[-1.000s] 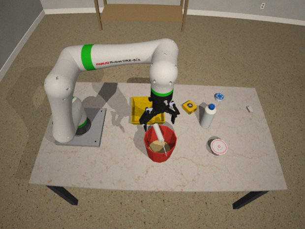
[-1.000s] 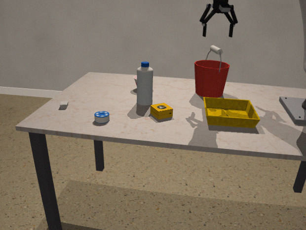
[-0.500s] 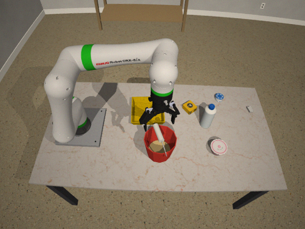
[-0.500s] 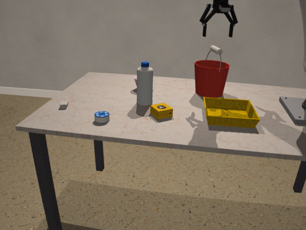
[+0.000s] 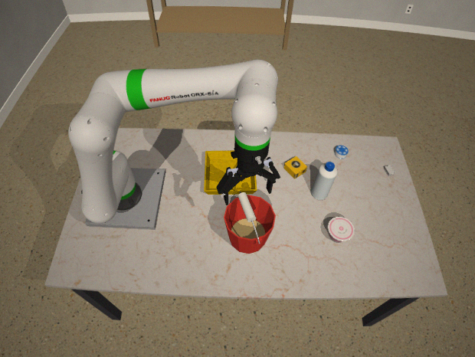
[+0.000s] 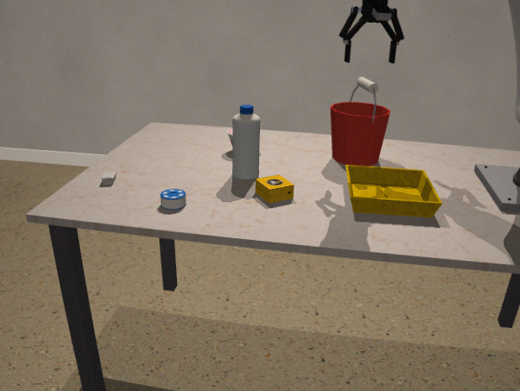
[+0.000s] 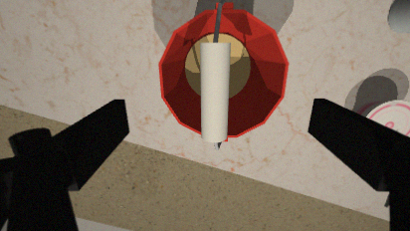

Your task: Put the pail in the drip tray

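The red pail is 18 cm below my hand and 1 cm ahead of it. The rest, counted from my hand: white bottle: 33 cm ahead, 24 cm to the left, 23 cm below; drip tray: 31 cm to the left, 31 cm below, 8 cm behind; pink-rimmed round dish: 39 cm ahead, 28 cm below, 3 cm to the left.
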